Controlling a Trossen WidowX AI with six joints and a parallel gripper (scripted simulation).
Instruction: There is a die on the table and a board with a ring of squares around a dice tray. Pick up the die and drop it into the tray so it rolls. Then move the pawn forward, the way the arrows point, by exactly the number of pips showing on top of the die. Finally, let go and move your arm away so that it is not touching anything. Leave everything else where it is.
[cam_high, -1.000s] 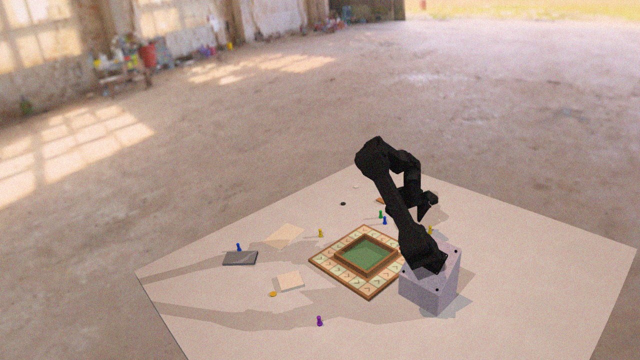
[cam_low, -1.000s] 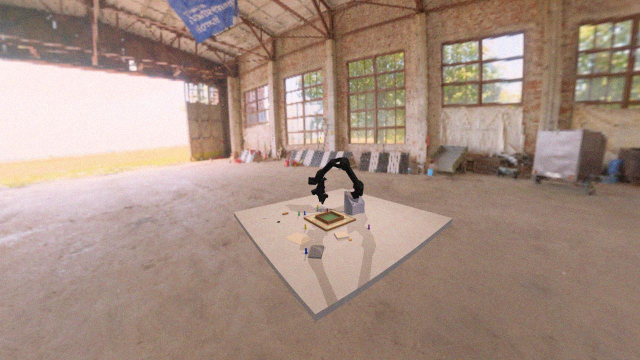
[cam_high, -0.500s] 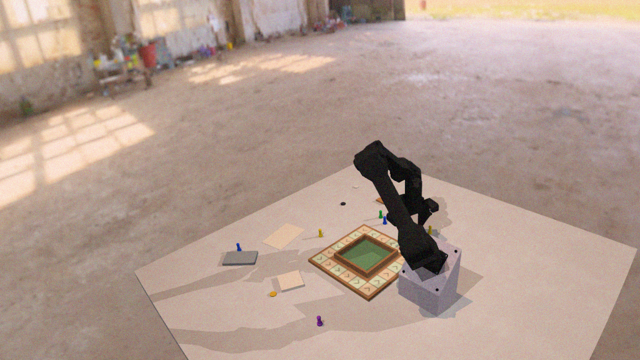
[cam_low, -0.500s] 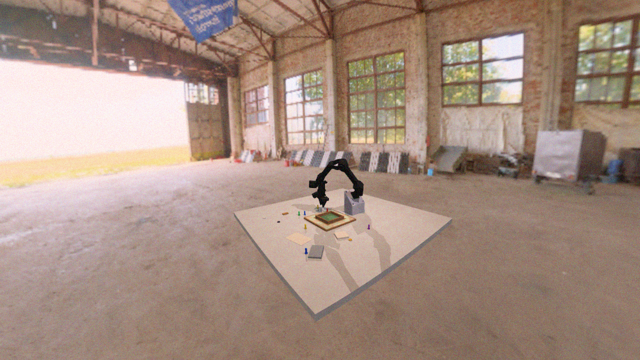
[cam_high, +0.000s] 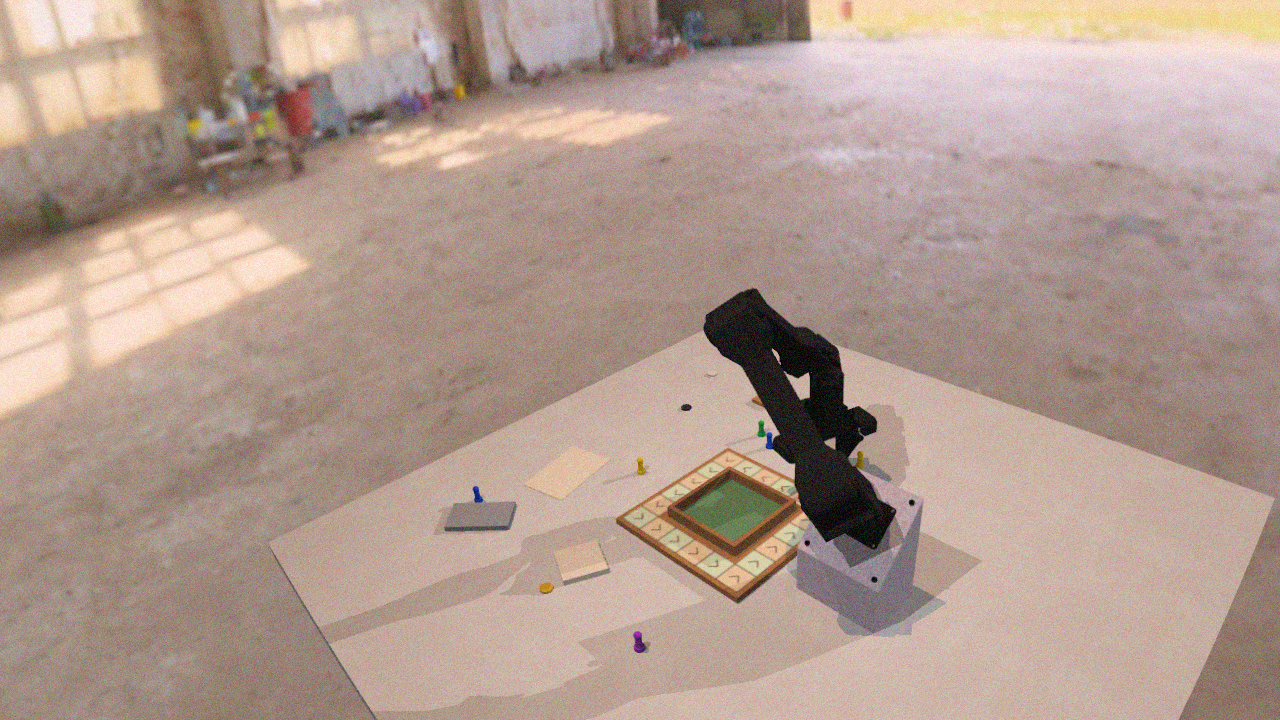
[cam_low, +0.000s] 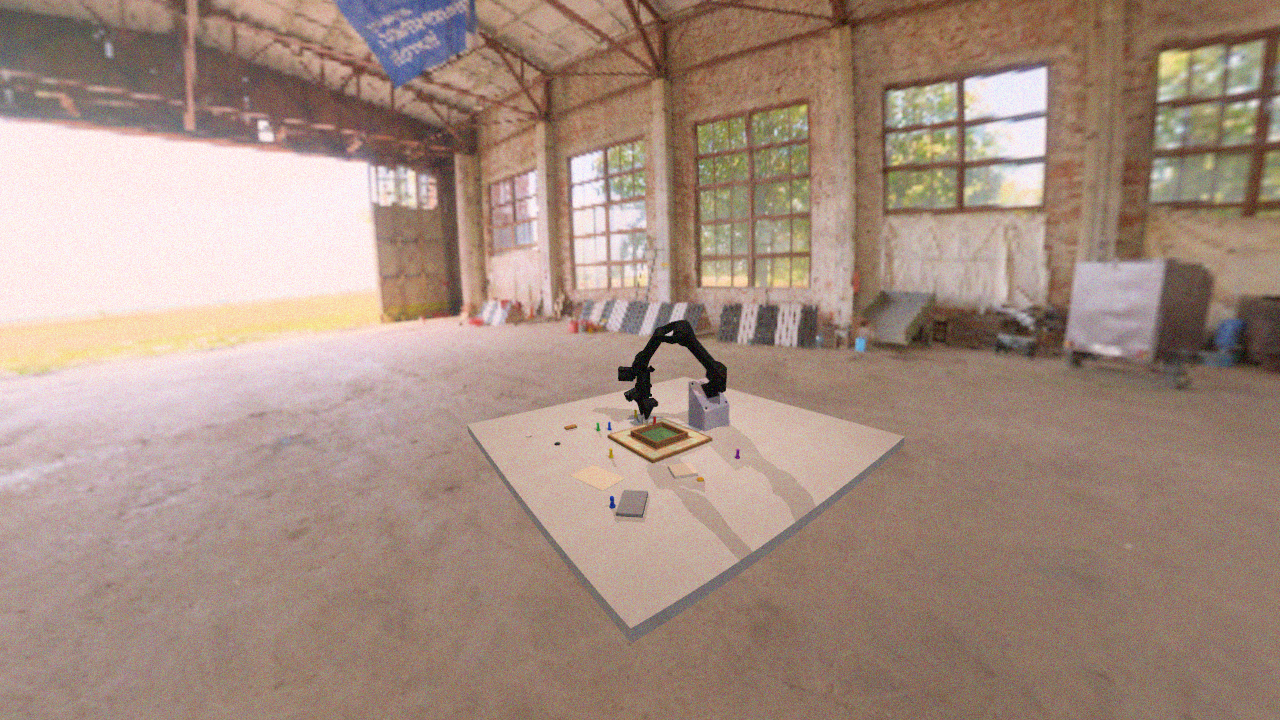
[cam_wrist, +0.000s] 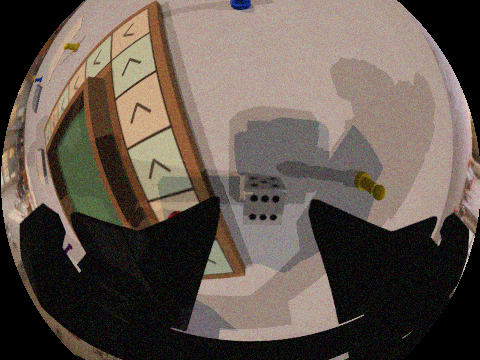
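The white die lies 1 cm below my gripper tip. From my gripper tip the other things lie so: green dice tray 6 cm ahead, 18 cm to the left, 2 cm below; green pawn 20 cm ahead, 5 cm to the right, 1 cm below; red pawn 1 cm behind, 7 cm to the left.
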